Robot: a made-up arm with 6 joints.
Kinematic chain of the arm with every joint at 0, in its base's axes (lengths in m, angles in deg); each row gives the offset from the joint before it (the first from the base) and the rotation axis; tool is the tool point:
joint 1: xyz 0 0 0.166 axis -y
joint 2: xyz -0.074 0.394 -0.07 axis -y
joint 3: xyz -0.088 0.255 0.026 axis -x
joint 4: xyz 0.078 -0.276 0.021 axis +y
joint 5: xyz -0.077 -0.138 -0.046 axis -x
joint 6: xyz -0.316 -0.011 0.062 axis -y
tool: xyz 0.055 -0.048 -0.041
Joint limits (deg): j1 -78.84..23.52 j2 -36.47..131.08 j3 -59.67..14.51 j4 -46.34..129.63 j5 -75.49..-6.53 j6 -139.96..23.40
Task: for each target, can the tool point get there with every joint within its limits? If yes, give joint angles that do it. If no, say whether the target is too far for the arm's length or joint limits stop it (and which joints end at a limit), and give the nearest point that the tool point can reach.
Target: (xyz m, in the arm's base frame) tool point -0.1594 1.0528 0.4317
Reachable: no: joint limits stop it (at a limit: joint 1, joint 2, joint 3, joint 4, joint 5) | nearest point -0.4547 0.7285 0.6321 | short by 0.482 m
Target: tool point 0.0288 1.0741 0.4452
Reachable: no: joint limits stop it (at a limit: joint 1, joint 2, joint 3, joint 4, joint 5) | nearest point 0.3587 0.7211 0.4431 | short by 0.483 m
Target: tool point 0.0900 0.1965 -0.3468
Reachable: yes | joints 2.66 79.79 -7.05 -21.47 -23.07 -112.70
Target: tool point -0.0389 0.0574 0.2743
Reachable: yes | joints -43.52 5.00 -28.17 96.52 -16.98 -4.44
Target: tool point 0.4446 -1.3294 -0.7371
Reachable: no: too far | nearest point 0.1053 0.0185 -0.2009 | short by 1.490 m
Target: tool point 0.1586 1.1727 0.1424
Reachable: no: joint limits stop it (at a limit: joint 2, joint 3, joint 4, joint 5) | nearest point 0.4595 0.7315 0.0976 | short by 0.536 m
